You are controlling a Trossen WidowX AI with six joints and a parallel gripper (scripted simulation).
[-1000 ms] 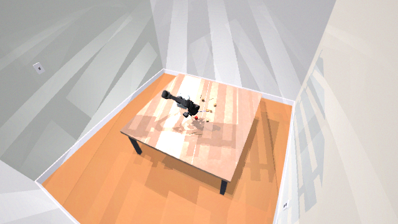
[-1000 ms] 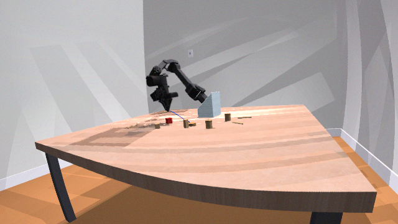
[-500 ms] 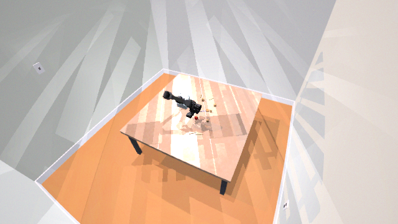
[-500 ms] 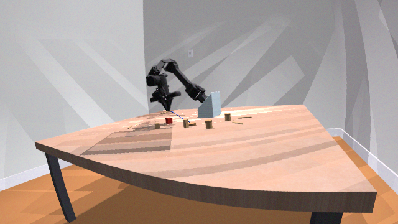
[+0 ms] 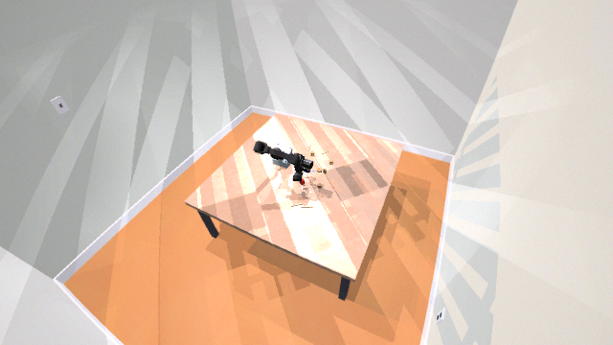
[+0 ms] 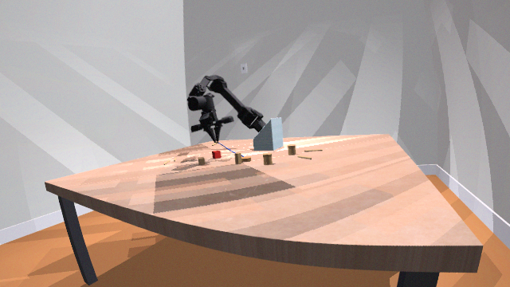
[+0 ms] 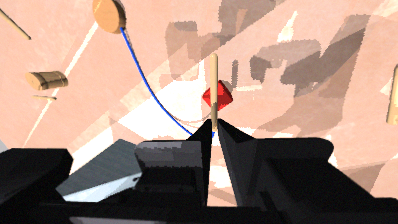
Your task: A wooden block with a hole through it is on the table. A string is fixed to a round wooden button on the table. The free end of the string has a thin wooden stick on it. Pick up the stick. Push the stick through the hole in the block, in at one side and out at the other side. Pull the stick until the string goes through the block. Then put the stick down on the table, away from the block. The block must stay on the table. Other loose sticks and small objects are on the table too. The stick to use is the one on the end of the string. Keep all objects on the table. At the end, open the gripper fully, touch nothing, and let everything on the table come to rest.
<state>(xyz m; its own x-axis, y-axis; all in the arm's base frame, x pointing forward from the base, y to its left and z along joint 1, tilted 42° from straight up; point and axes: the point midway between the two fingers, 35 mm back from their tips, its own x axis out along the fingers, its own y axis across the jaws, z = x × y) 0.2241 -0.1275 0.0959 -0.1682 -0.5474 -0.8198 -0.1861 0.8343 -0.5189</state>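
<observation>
Now: gripper tip 50 mm above the red block and 20 mm short of it. Also, from my gripper tip: thin wooden stick (10 mm ahead); then round wooden button (170 mm to the left, 100 mm ahead, 60 mm below); then small wooden piece (150 mm ahead, 50 mm below, 10 mm to the left).
</observation>
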